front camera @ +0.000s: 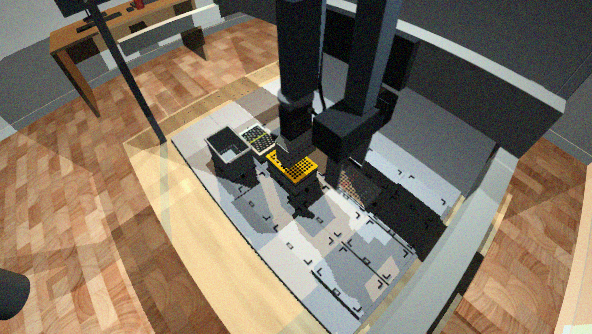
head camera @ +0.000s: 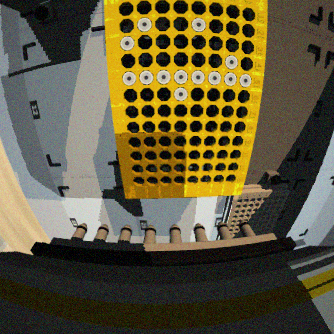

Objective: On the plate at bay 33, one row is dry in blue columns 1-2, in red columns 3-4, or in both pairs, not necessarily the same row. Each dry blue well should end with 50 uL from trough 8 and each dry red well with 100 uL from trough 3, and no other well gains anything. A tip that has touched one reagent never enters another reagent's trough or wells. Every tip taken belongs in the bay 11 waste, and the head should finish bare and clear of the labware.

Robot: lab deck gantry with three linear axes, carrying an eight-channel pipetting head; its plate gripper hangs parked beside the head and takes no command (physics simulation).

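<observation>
The pipetting head (front camera: 296, 120) hangs over the back left part of the yellow tip rack (front camera: 301, 170) (head camera: 186, 190). In the head view its eight nozzles (head camera: 175, 232) are bare, beyond the rack's near edge. The rack has one full line of eight pale tips (head camera: 180, 77) and several single tips, among them one tip (head camera: 181, 94) beside that line. The plate (front camera: 351, 189) (head camera: 247, 204) lies right of the rack, partly shadowed; its well colours cannot be read. The grey waste box (front camera: 235, 171) stands left. The parked plate gripper's fingers cannot be made out. Troughs 3 and 8 cannot be identified.
A white-rimmed labware (front camera: 258, 138) with a dark grid and a yellow stripe stands between the waste box and the rack, farther back. A dark arm block (front camera: 342, 131) hangs right of the head. A pale rail (front camera: 450, 270) runs along the right side of the deck.
</observation>
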